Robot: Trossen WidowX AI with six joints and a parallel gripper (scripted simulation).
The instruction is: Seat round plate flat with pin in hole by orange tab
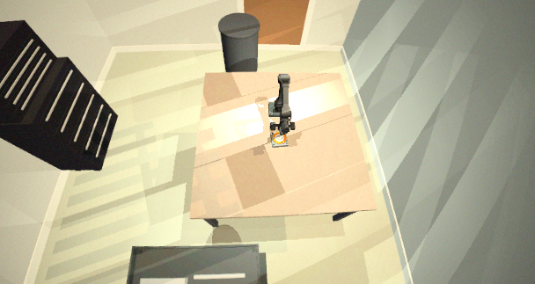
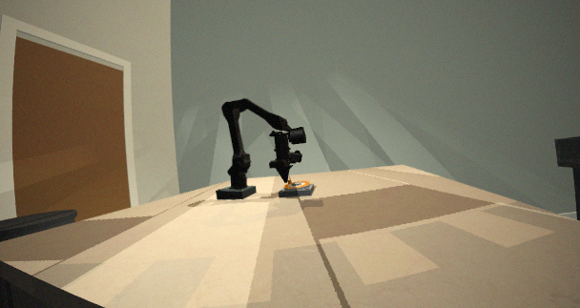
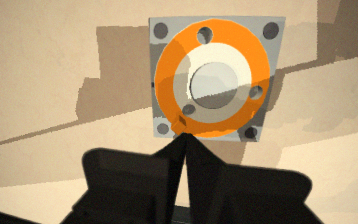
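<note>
The round plate is 30 mm ahead of my gripper tip and 10 mm to the right of it. Round my gripper tip: square grey base: 50 mm ahead, 20 mm to the right, 20 mm below.
</note>
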